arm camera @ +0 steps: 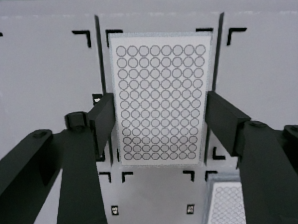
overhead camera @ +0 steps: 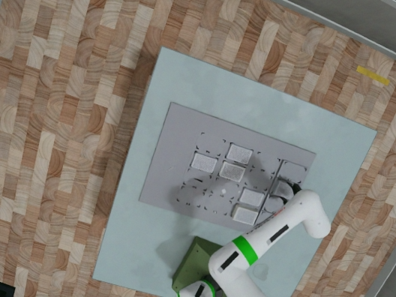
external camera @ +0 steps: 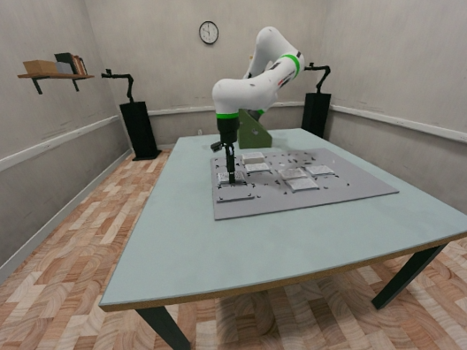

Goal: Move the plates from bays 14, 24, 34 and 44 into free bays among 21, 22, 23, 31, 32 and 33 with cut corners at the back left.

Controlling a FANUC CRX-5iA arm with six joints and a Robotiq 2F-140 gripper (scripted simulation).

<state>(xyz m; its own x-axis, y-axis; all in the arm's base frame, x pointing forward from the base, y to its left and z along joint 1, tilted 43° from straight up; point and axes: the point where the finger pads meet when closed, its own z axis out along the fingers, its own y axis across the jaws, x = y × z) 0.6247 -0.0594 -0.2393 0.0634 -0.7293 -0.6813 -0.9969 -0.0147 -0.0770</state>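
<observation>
Right now the small white round thing is 24 cm to the left of my hand, 11 cm behind it and 5 cm below it. The rest, counted from my hand: sealed 96-well plate 2 cm below; small white patch 32 cm to the left, 14 cm behind, 5 cm below; sealed deep-well block 22 cm behind, 15 cm to the left, 3 cm below.
</observation>
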